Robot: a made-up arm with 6 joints.
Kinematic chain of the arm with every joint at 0, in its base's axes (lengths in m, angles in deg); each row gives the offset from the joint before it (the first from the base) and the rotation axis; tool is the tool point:
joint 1: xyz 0 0 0.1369 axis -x
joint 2: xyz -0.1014 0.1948 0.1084 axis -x
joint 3: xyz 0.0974 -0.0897 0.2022 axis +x
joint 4: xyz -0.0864 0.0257 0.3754 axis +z
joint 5: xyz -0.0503 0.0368 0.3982 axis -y
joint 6: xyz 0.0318 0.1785 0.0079 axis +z
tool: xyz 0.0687 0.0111 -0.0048
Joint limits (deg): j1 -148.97..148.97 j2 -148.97..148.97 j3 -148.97..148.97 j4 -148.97..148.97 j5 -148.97..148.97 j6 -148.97..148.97
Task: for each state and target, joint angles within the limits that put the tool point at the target. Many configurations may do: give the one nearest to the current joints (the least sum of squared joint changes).
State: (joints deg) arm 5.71 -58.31 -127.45 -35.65 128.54 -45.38
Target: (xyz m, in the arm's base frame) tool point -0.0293 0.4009 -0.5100
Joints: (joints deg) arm 33.33 -35.65 -148.97 -48.11 126.96 -41.20
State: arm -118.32 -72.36 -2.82 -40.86 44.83 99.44
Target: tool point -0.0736 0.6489 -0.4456
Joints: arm -148.97 -82.53 20.97 -11.71 48.18 93.44
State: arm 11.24 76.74 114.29 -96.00 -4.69 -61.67
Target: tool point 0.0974 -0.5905 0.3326
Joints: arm -20.13 48.47 132.18 -86.66 0.54 -34.50
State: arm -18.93 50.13 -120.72 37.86 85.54 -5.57
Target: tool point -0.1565 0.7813 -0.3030
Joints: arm 1.54 43.39 -86.10 10.23 75.55 -7.77
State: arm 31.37 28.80 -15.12 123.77 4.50 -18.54
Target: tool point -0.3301 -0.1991 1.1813
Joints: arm -4.01 -4.14 10.81 110.71 3.43 10.38
